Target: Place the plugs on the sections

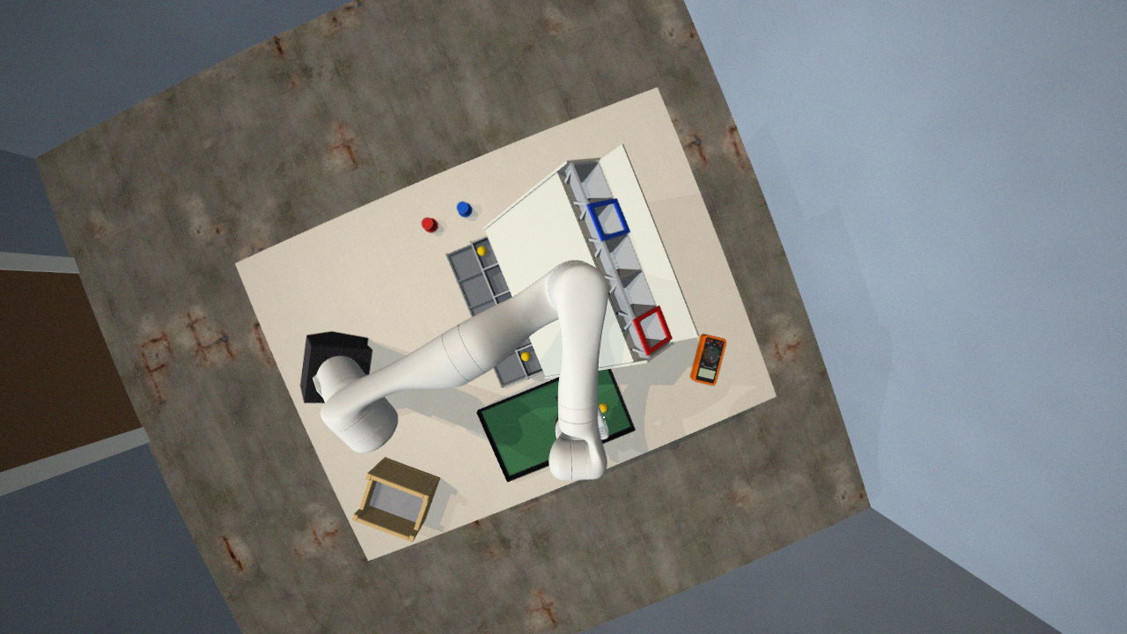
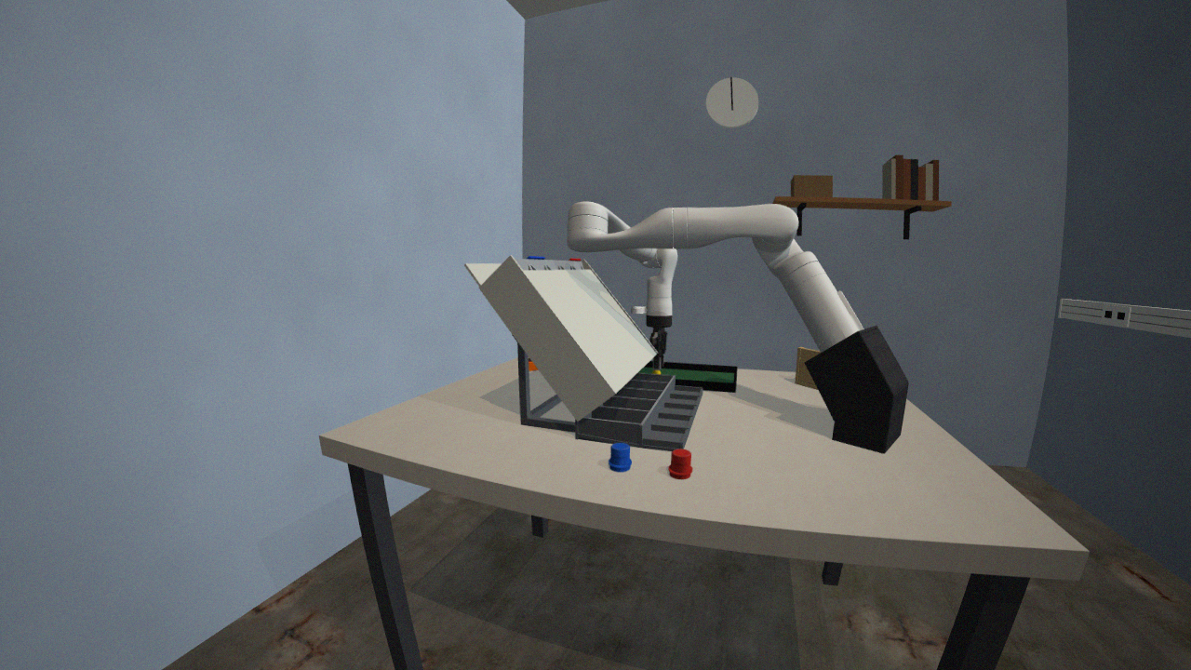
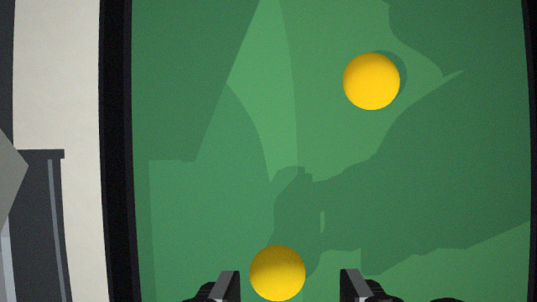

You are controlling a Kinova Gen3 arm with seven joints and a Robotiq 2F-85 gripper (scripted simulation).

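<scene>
Now: the green marble tray 5 cm behind my hand, 4 cm below it and 1 cm to the right of it. The rest, counted from my hand: orange multimeter: 38 cm ahead, 13 cm to the right, 3 cm below; then white sloped cover: 28 cm to the left, 16 cm ahead, 16 cm above; then wooden frame: 50 cm behind, 9 cm to the left.
</scene>
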